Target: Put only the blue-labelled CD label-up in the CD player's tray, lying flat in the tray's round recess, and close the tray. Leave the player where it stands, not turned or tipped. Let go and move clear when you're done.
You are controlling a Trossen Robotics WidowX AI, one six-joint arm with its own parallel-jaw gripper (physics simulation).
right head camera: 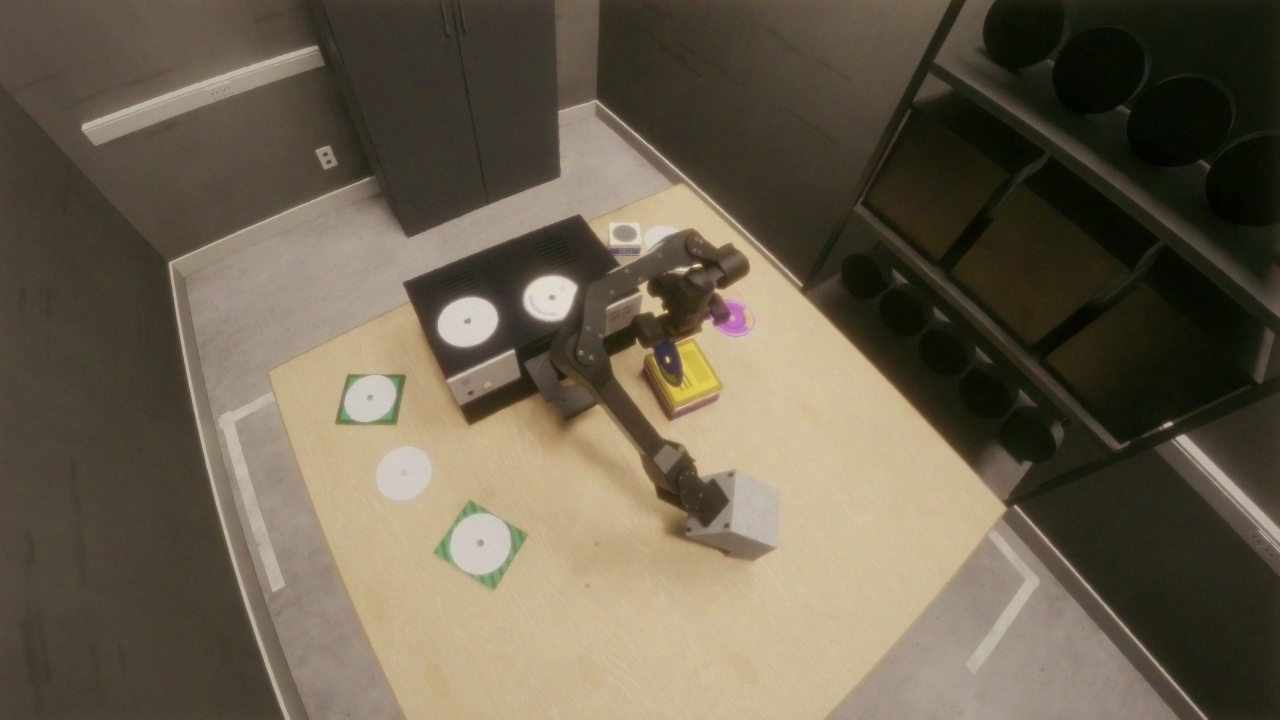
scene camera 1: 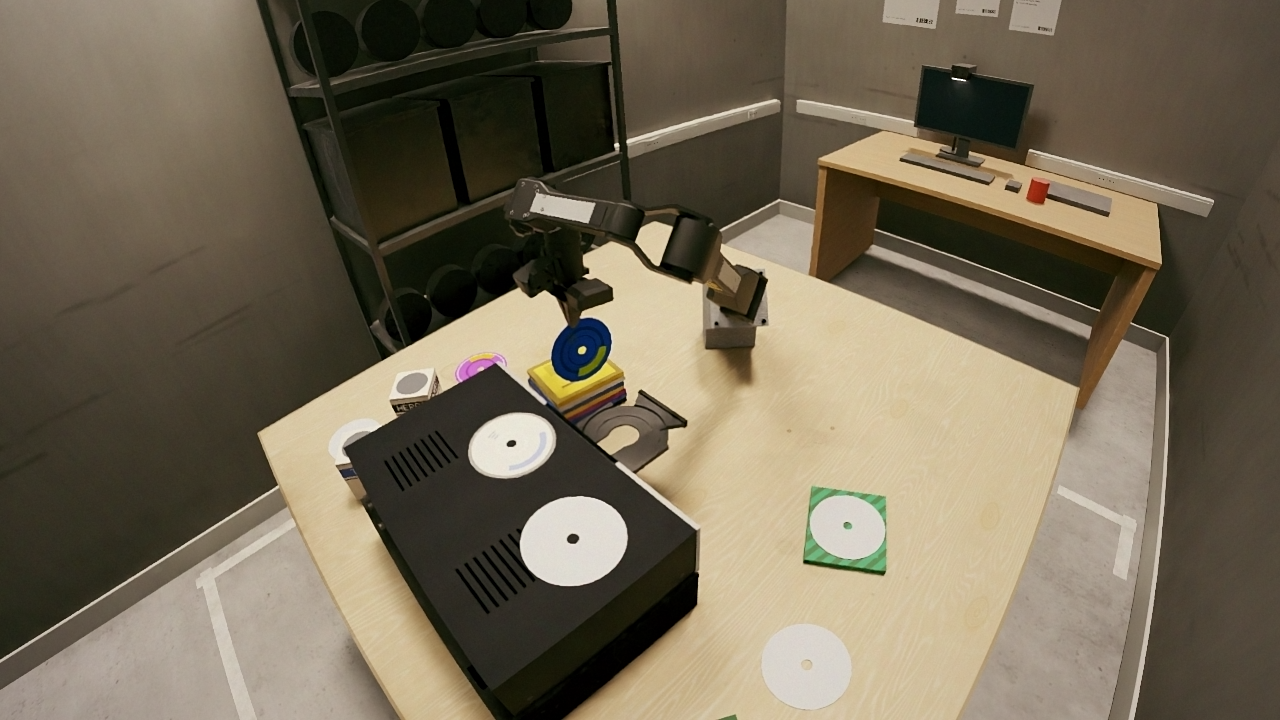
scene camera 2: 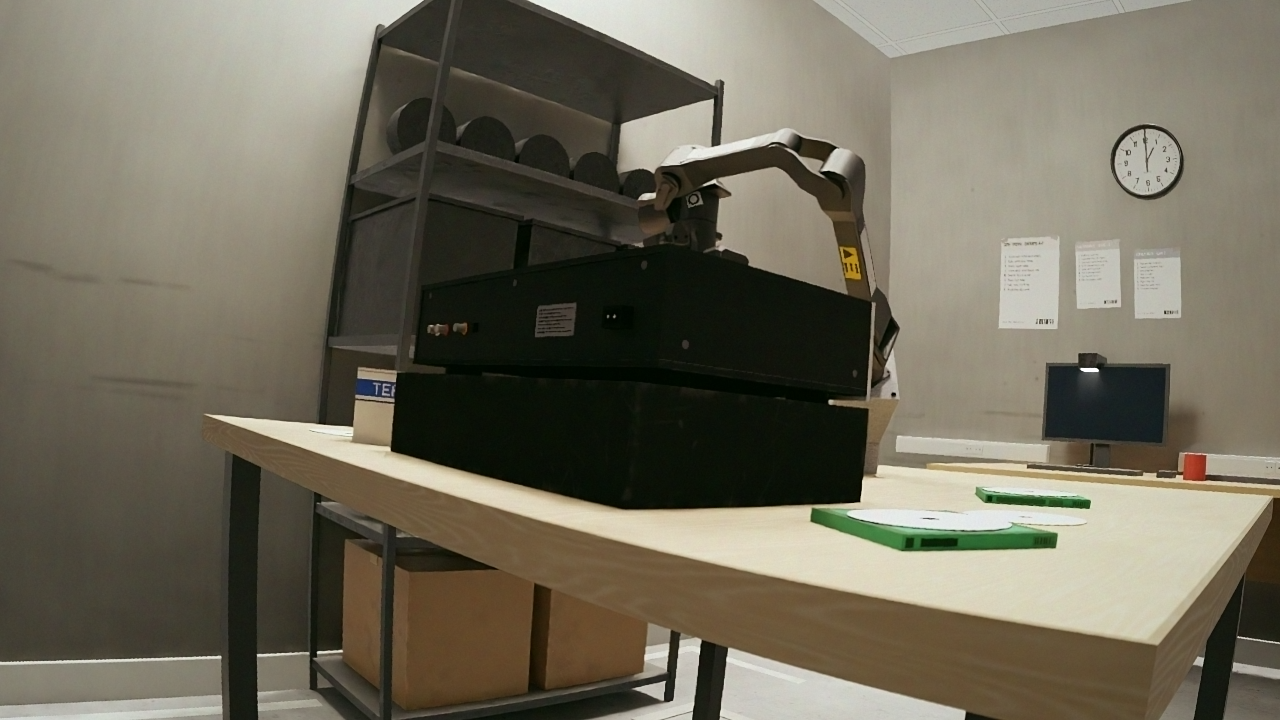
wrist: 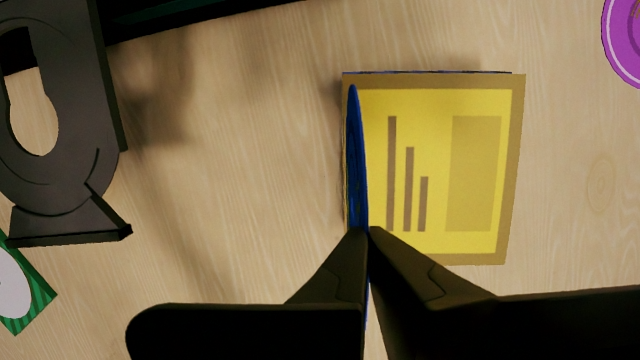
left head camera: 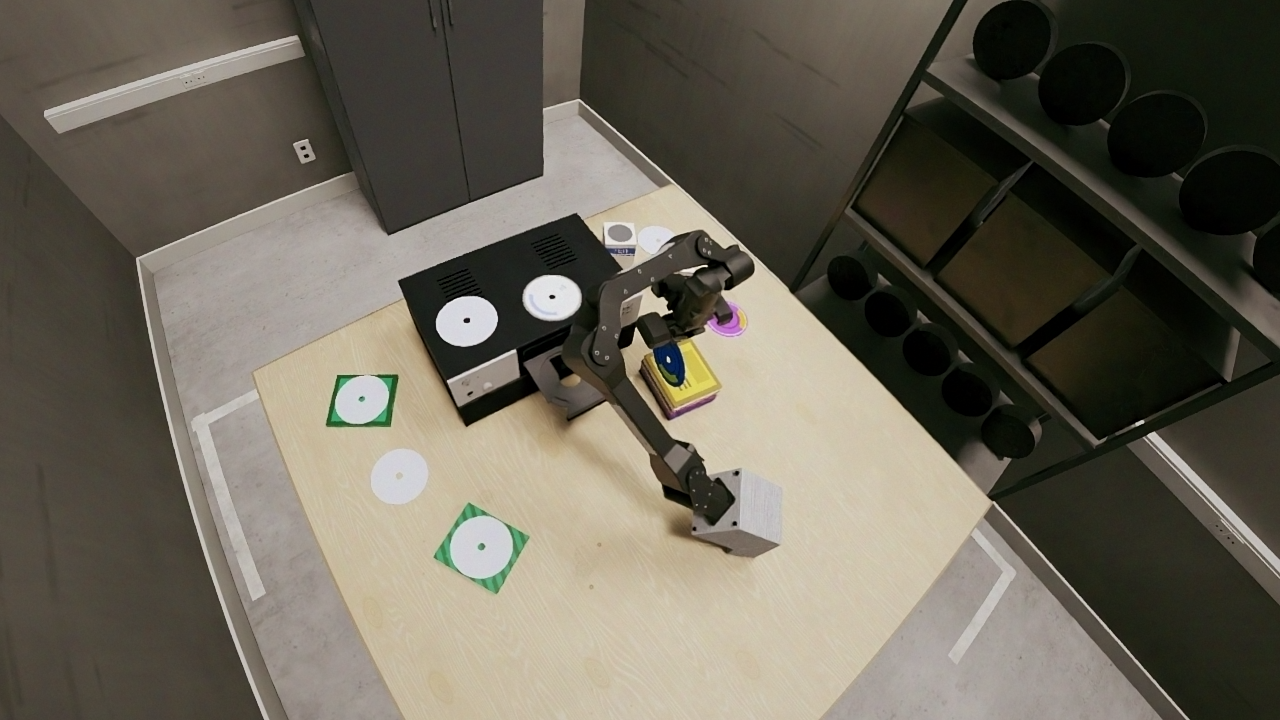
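Pixels of known places: gripper, between the fingertips: (right head camera: 670,342) (scene camera 1: 572,327) (wrist: 364,238) (left head camera: 672,342); arm's base, origin of its link: (right head camera: 710,502) (scene camera 1: 738,298) (left head camera: 716,501).
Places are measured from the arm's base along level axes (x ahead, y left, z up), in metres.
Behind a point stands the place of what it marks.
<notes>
The blue-labelled CD (left head camera: 669,366) @(x 0.297, y -0.026, z -0.028 m) (right head camera: 667,364) @(x 0.301, y -0.024, z -0.026 m) (scene camera 1: 581,349) (wrist: 356,160) @(x 0.337, y -0.022, z 0.009 m) hangs upright on edge from my gripper (scene camera 1: 575,320) @(x 0.316, y -0.028, z 0.033 m) (wrist: 364,238) @(x 0.316, y -0.028, z 0.033 m), which is shut on its upper rim. The disc is above the left part of the case stack, its label facing the player side. The CD player (left head camera: 501,295) @(x 0.512, y 0.275, z 0.028 m) (right head camera: 514,286) @(x 0.532, y 0.247, z 0.028 m) (scene camera 1: 501,519) @(x 0.532, y 0.288, z 0.027 m) (scene camera 2: 644,313) @(x 0.609, y 0.459, z -0.025 m) is black with a silver front. Its tray (left head camera: 586,400) @(x 0.265, y 0.161, z -0.029 m) (scene camera 1: 657,438) @(x 0.287, y 0.210, z -0.032 m) (wrist: 75,165) @(x 0.302, y 0.144, z -0.032 m) stands open, with no disc visible in the recess. In the wrist view the tray is at the left, apart from the disc. The gripper's fingertips are hidden in scene camera 2.
A stack of cases with a yellow top (left head camera: 702,368) @(x 0.308, y -0.126, z -0.097 m) (scene camera 1: 572,383) @(x 0.329, y -0.046, z -0.097 m) (wrist: 470,175) @(x 0.318, y -0.108, z -0.098 m) lies beside the tray. Two white discs (left head camera: 466,320) @(x 0.467, y 0.353, z 0.027 m) (left head camera: 551,297) @(x 0.483, y 0.177, z 0.028 m) lie on the player. A purple disc (left head camera: 729,319) (scene camera 1: 480,366) @(x 0.468, y -0.293, z -0.170 m), green cases with white discs (left head camera: 361,399) @(x 0.452, y 0.623, z -0.160 m) (left head camera: 481,547) @(x 0.072, y 0.422, z -0.160 m) and a loose white disc (left head camera: 399,476) @(x 0.251, y 0.561, z -0.169 m) lie around.
</notes>
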